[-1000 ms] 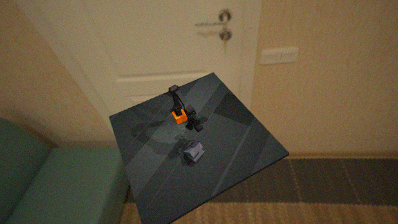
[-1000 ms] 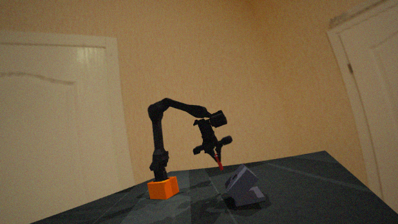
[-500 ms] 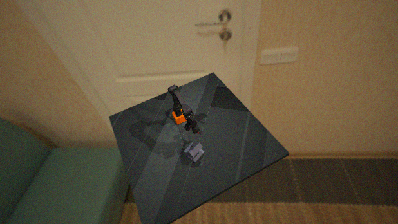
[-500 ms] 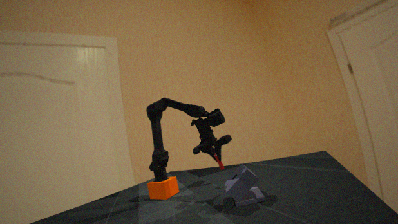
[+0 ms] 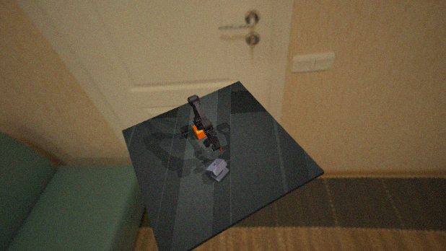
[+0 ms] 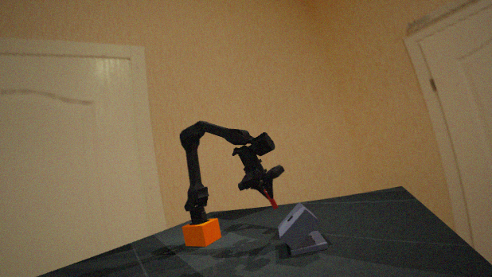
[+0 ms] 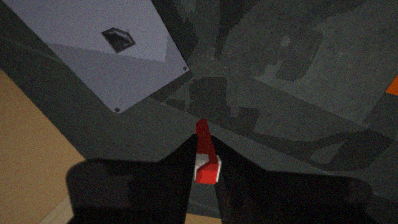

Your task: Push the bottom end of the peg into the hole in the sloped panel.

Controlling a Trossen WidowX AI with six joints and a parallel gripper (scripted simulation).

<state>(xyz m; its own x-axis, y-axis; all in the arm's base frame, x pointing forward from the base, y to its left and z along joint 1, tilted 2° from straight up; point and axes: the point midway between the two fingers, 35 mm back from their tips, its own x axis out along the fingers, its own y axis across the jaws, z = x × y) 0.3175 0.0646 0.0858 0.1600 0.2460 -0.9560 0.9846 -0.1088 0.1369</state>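
Now: gripper tip 120 mm short of the grey sloped panel, 80 mm above it and 70 mm to the left of it. Round my gripper tip: red peg (20 mm above).
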